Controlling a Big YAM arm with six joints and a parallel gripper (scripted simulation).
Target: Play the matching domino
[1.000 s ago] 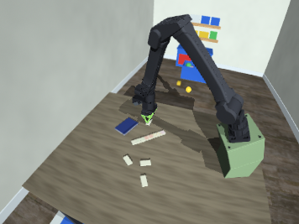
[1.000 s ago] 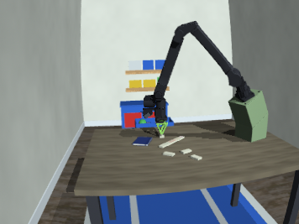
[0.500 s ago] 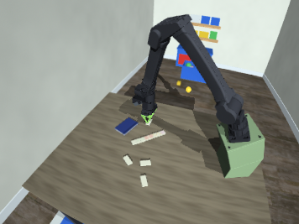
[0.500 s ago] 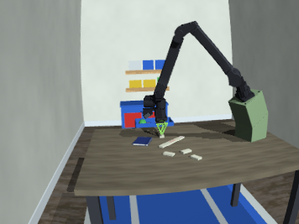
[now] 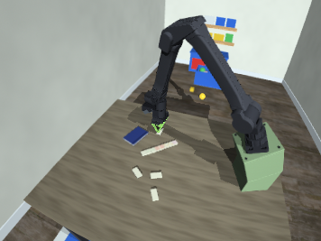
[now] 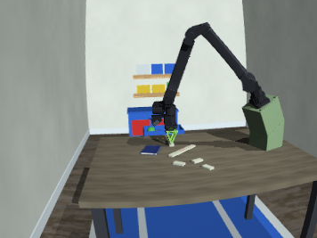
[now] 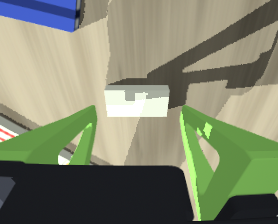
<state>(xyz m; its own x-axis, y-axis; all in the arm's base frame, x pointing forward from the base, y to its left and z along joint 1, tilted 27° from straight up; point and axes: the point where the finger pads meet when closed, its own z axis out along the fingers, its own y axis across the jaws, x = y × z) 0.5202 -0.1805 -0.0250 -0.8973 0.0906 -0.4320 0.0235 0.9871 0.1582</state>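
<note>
Right now the domino is 30 mm below my hand.
</note>
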